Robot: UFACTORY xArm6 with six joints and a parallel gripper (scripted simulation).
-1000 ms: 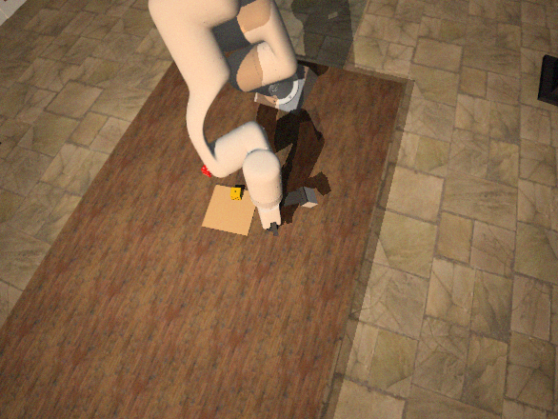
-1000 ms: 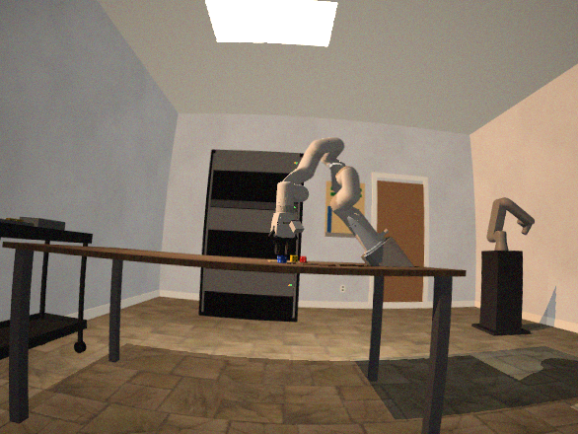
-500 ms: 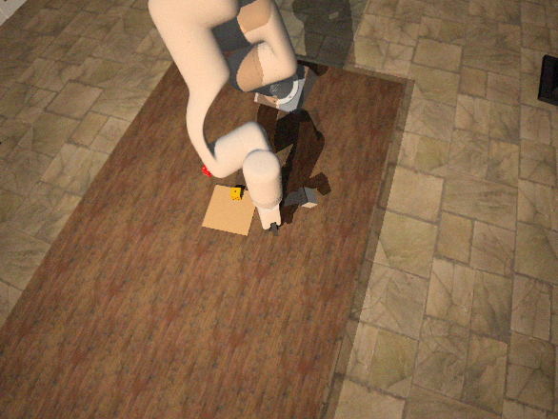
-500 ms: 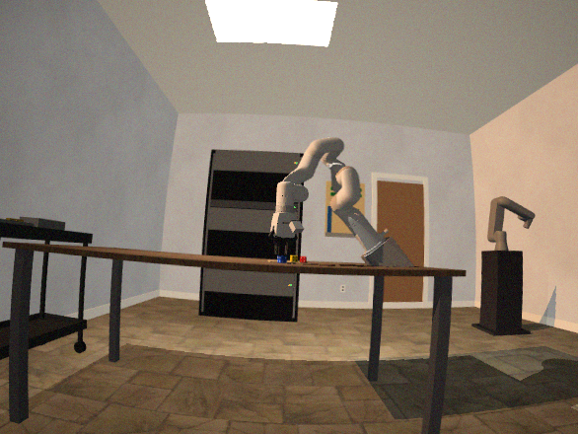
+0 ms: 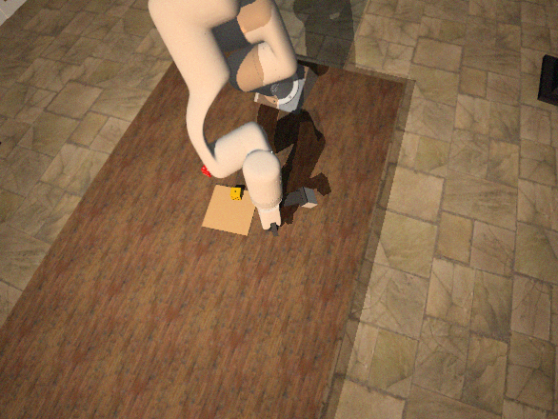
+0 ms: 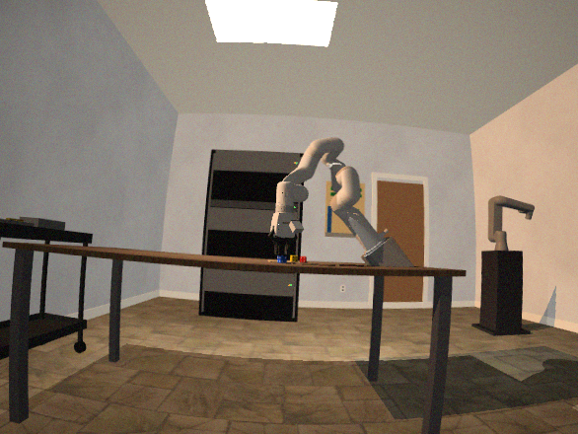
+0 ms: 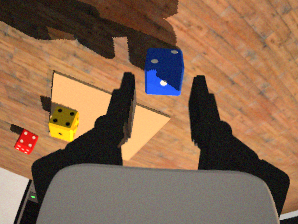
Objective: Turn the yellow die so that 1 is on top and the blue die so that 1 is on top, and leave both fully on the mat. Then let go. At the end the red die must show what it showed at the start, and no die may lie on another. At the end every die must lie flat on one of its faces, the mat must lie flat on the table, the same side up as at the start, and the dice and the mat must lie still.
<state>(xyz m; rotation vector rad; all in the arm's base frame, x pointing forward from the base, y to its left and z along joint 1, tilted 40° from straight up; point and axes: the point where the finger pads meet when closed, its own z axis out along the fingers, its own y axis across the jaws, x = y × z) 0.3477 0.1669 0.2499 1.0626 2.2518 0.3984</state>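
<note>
Right now the blue die is 40 mm below my hand. The rest, counted from my hand: yellow die (140 mm to the right, 40 mm below, 40 mm behind); then red die (260 mm to the right, 80 mm behind, 40 mm below); then tan mat (130 mm to the right, 50 mm below).
</note>
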